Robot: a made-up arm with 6 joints.
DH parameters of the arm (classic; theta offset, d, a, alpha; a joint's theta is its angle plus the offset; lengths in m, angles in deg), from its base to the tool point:
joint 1: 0 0.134 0 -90
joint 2: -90 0 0.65 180
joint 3: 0 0 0 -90
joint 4: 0 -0.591 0 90
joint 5: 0 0.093 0 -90
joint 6: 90 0 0 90
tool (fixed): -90 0 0 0
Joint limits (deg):
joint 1: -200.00..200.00
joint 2: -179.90..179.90
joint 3: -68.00..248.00
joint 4: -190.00..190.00
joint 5: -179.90..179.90
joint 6: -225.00..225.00
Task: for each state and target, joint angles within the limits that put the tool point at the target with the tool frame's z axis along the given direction. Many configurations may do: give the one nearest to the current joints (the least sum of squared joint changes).
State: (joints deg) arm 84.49 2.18 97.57 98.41 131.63 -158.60
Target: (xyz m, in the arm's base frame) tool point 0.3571 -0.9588 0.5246 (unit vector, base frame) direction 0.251 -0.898 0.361
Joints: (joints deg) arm 112.52 -41.75 139.13 113.67 105.39 -197.38
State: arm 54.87 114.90 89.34 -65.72 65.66 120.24
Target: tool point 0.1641 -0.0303 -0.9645 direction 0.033 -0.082 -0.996
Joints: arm 5.73 145.88 43.61 -59.97 101.19 170.69
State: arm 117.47 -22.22 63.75 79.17 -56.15 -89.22
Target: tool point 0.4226 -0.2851 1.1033 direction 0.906 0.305 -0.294
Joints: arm 138.77 -54.77 26.30 46.45 -50.26 -118.34
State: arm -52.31 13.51 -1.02 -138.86 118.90 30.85
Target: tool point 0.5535 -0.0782 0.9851 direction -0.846 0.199 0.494
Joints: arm -15.57 -0.40 24.94 -141.93 137.34 32.17
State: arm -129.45 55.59 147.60 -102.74 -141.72 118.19
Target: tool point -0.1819 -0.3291 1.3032 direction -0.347 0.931 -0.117
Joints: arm -124.39 27.48 118.60 -112.62 -168.68 122.61
